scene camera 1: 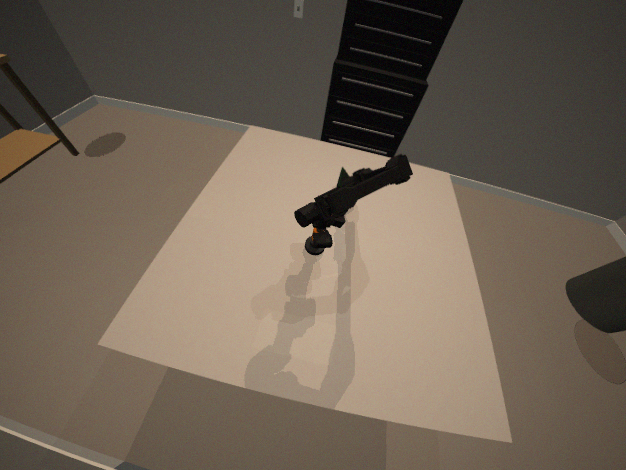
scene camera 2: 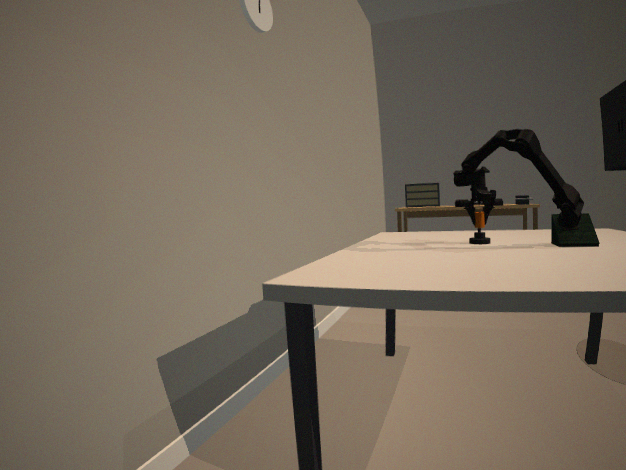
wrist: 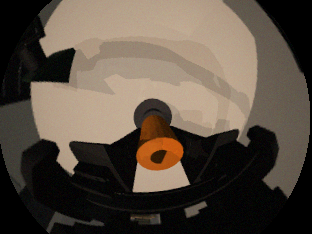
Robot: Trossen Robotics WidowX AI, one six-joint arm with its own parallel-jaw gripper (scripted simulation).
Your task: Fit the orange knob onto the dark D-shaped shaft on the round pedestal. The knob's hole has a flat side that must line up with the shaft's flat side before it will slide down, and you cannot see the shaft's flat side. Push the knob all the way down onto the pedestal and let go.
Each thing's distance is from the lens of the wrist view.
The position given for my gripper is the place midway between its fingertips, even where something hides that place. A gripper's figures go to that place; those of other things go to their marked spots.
my gripper (wrist: 155,129): 0.10 m
orange knob (wrist: 159,149): 0.06 m
dark round pedestal (wrist: 152,106): 0.14 m
The marked spots on the dark round pedestal and the orange knob are 0.10 m apart.
